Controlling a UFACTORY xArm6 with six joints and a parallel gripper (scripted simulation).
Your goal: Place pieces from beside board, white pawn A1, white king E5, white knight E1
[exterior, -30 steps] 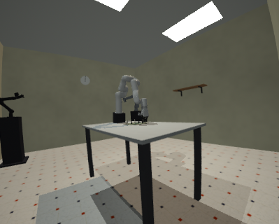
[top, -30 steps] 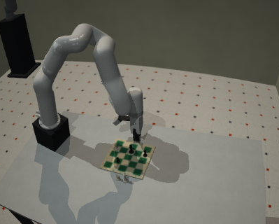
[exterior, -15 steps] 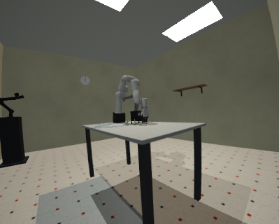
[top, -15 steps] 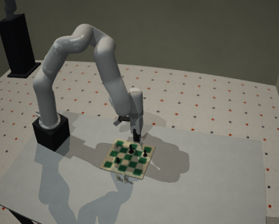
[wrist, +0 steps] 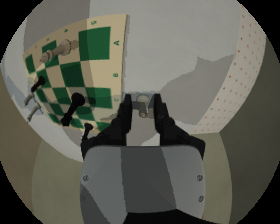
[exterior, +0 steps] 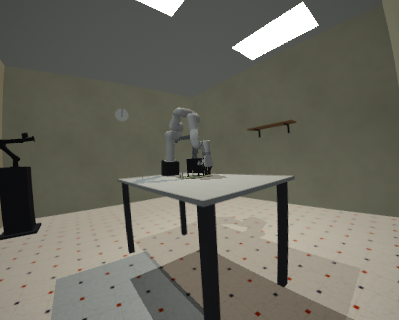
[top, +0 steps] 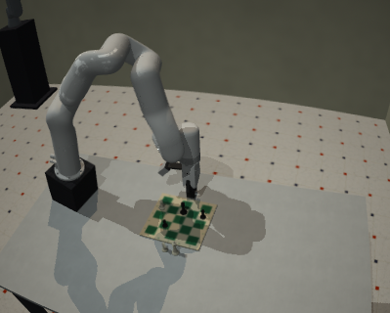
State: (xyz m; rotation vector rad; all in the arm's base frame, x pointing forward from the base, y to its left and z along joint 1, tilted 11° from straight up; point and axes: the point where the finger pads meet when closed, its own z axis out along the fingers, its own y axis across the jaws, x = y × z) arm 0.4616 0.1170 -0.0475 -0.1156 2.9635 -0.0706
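The chessboard is 140 mm to the right of my hand, 20 mm below it and 10 mm behind it.
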